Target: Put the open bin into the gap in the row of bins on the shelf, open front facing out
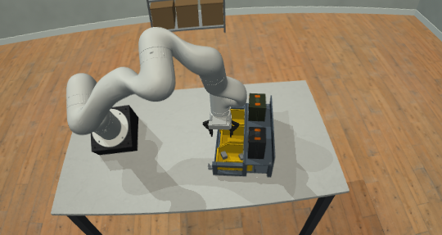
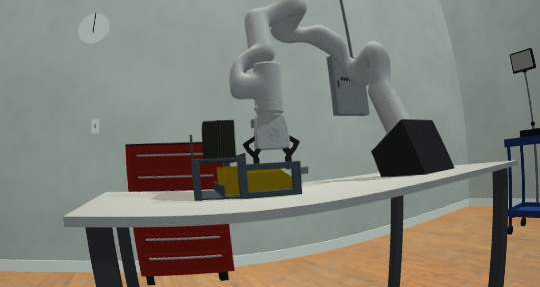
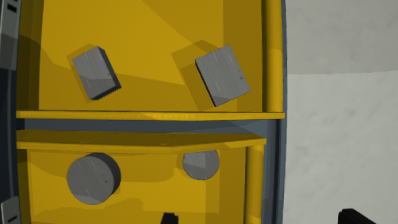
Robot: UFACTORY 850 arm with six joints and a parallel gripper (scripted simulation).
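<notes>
The grey shelf is 90 mm ahead of my hand, 30 mm to the right of it and 10 mm below it.
</notes>
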